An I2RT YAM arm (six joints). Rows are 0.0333 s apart.
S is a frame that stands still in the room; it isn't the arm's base.
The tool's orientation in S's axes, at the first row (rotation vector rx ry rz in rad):
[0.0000 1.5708 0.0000]
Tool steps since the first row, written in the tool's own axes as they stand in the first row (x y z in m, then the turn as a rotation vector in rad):
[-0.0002 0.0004 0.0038 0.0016 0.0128 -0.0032]
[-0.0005 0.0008 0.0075 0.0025 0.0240 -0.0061]
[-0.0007 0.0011 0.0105 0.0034 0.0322 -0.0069]
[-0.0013 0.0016 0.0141 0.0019 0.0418 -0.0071]
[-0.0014 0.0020 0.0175 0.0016 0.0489 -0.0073]
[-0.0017 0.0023 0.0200 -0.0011 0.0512 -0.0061]
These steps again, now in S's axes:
[0.0038 0.0004 0.0002 -0.0032 0.0128 -0.0016]
[0.0075 0.0008 0.0005 -0.0061 0.0240 -0.0025]
[0.0105 0.0011 0.0007 -0.0069 0.0322 -0.0034]
[0.0141 0.0016 0.0013 -0.0071 0.0418 -0.0019]
[0.0175 0.0020 0.0014 -0.0073 0.0489 -0.0016]
[0.0200 0.0023 0.0017 -0.0061 0.0512 0.0011]

